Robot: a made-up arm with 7 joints. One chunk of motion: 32 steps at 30 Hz.
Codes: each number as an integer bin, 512 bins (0 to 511) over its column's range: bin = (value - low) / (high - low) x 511, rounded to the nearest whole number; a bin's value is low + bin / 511 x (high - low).
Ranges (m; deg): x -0.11..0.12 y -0.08..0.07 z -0.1..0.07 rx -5..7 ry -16..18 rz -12..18
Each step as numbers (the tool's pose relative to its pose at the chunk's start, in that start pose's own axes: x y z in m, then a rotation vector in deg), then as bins.
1 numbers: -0.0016 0.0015 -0.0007 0.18 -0.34 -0.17
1 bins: 241 278 298 221 235 202
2 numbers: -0.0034 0.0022 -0.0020 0.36 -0.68 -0.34
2 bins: 237 280 295 228 230 199
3 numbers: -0.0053 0.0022 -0.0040 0.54 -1.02 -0.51
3 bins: 233 280 289 236 225 196
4 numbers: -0.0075 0.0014 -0.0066 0.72 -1.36 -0.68
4 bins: 228 277 281 244 220 193
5 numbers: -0.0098 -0.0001 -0.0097 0.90 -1.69 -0.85
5 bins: 223 272 271 251 215 190
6 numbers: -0.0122 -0.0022 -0.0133 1.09 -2.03 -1.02
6 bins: 217 265 261 259 210 187
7 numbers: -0.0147 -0.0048 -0.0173 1.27 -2.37 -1.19
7 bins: 212 256 249 267 205 184
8 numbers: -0.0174 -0.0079 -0.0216 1.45 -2.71 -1.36
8 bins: 206 246 236 275 200 181
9 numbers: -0.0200 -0.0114 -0.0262 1.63 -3.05 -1.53
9 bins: 200 234 222 282 195 178
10 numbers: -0.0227 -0.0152 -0.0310 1.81 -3.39 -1.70
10 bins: 194 221 207 290 190 175
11 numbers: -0.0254 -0.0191 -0.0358 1.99 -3.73 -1.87
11 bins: 188 207 193 298 184 173
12 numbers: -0.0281 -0.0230 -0.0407 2.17 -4.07 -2.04
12 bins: 182 194 178 305 179 170
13 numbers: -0.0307 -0.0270 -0.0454 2.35 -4.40 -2.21
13 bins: 176 181 164 313 174 167
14 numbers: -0.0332 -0.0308 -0.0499 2.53 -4.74 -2.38
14 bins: 171 168 151 321 169 164
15 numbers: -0.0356 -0.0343 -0.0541 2.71 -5.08 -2.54
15 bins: 165 156 138 328 164 161
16 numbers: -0.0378 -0.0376 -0.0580 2.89 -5.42 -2.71
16 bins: 160 144 126 336 159 158
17 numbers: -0.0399 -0.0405 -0.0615 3.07 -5.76 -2.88
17 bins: 156 135 116 344 154 155
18 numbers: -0.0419 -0.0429 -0.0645 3.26 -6.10 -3.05
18 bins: 151 126 107 352 149 152
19 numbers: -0.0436 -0.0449 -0.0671 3.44 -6.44 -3.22
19 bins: 148 120 99 359 144 150
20 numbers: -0.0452 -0.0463 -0.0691 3.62 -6.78 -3.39
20 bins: 144 115 93 367 139 147
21 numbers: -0.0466 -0.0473 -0.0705 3.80 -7.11 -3.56
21 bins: 141 111 89 375 134 144
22 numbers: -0.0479 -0.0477 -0.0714 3.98 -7.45 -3.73
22 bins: 138 110 86 382 129 141
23 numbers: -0.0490 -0.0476 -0.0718 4.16 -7.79 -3.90
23 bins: 136 110 85 390 123 138
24 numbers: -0.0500 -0.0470 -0.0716 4.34 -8.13 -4.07
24 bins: 133 112 85 398 118 135
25 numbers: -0.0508 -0.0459 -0.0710 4.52 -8.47 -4.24
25 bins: 132 116 87 405 113 132
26 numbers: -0.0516 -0.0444 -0.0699 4.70 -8.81 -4.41
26 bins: 130 121 90 413 108 129
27 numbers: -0.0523 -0.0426 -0.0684 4.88 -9.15 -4.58
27 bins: 128 127 95 421 103 126
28 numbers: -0.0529 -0.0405 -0.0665 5.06 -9.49 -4.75
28 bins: 127 135 101 428 98 123
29 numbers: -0.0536 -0.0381 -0.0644 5.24 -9.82 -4.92
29 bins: 125 143 107 436 93 121
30 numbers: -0.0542 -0.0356 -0.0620 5.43 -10.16 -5.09
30 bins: 124 151 114 444 88 118
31 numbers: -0.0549 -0.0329 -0.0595 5.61 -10.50 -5.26
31 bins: 122 160 122 452 83 115
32 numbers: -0.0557 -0.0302 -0.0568 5.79 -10.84 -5.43
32 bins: 121 170 130 459 78 112
